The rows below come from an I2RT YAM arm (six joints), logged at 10 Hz.
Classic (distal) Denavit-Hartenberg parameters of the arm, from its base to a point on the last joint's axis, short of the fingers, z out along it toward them. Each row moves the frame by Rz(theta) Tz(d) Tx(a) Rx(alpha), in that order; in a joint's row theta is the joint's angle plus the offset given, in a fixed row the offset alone. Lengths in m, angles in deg.
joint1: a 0.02, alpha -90, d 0.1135, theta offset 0
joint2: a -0.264, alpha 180, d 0, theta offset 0
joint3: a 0.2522, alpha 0, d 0, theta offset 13.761
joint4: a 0.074, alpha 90, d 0, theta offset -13.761
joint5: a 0, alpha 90, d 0, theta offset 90
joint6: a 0, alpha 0, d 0.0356, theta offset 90
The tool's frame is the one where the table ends.
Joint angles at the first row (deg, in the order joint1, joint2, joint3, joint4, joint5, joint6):
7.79 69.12 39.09 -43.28 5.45 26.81
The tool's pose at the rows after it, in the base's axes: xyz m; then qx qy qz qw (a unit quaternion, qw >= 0):
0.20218 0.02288 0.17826 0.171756 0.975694 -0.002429 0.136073
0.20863 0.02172 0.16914 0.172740 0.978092 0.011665 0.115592
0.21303 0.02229 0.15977 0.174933 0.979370 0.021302 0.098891
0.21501 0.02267 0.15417 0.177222 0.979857 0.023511 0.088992
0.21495 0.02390 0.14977 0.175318 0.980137 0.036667 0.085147
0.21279 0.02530 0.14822 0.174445 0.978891 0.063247 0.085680
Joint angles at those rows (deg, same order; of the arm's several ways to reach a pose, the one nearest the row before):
7.31 71.46 39.27 -42.92 4.86 26.64
6.36 74.66 39.44 -41.66 2.44 26.11
6.11 77.41 39.29 -40.30 0.82 26.28
6.06 78.98 39.18 -39.64 0.28 26.54
6.13 79.53 38.49 -38.40 -1.29 26.53
6.08 78.87 37.47 -37.11 -4.20 26.71

